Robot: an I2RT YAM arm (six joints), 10 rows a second.
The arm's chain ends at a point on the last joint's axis. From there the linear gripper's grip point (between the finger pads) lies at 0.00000 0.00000 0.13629 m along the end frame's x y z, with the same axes.
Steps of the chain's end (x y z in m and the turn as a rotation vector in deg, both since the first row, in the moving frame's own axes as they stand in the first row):
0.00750 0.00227 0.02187 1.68 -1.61 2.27
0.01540 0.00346 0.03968 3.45 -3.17 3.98
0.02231 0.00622 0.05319 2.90 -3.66 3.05
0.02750 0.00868 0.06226 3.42 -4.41 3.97
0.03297 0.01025 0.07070 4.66 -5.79 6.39
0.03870 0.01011 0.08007 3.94 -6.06 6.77
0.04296 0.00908 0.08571 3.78 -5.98 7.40
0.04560 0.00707 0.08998 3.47 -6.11 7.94
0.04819 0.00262 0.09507 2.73 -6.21 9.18
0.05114 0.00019 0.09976 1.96 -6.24 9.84
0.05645 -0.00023 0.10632 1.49 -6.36 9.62
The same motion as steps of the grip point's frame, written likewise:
0.00375 -0.00180 0.02176 1.68 -1.61 2.27
0.00816 -0.00499 0.03922 3.45 -3.17 3.98
0.01380 -0.00090 0.05274 2.90 -3.66 3.05
0.01732 0.00020 0.06161 3.42 -4.41 3.97
0.01988 -0.00155 0.06956 4.66 -5.79 6.39
0.02491 -0.00007 0.07899 3.94 -6.06 6.77
0.02939 -0.00078 0.08467 3.78 -5.98 7.40
0.03172 -0.00214 0.08896 3.47 -6.11 7.94
0.03403 -0.00501 0.09412 2.73 -6.21 9.18
0.03680 -0.00571 0.09888 1.96 -6.24 9.84
0.04172 -0.00502 0.10544 1.49 -6.36 9.62

